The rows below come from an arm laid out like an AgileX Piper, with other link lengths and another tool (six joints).
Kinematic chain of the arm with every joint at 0, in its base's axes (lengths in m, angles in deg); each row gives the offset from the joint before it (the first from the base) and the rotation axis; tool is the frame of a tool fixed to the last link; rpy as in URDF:
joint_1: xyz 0 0 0.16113 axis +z
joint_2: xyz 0 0 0 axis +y
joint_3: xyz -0.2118 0 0.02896 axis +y
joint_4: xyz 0.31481 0 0.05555 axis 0.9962 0 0.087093
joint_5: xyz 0 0 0 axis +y
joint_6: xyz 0.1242 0 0.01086 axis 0.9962 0 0.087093
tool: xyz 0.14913 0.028 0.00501 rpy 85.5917 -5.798 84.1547
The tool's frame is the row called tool.
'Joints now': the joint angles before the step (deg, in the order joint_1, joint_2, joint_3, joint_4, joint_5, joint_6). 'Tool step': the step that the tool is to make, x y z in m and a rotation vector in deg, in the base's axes. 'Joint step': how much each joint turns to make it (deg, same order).
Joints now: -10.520, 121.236, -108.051, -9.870, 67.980, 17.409
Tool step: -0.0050, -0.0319, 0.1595, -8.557, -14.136, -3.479
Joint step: -0.058, -17.524, 0.069, -6.902, 2.691, 3.003
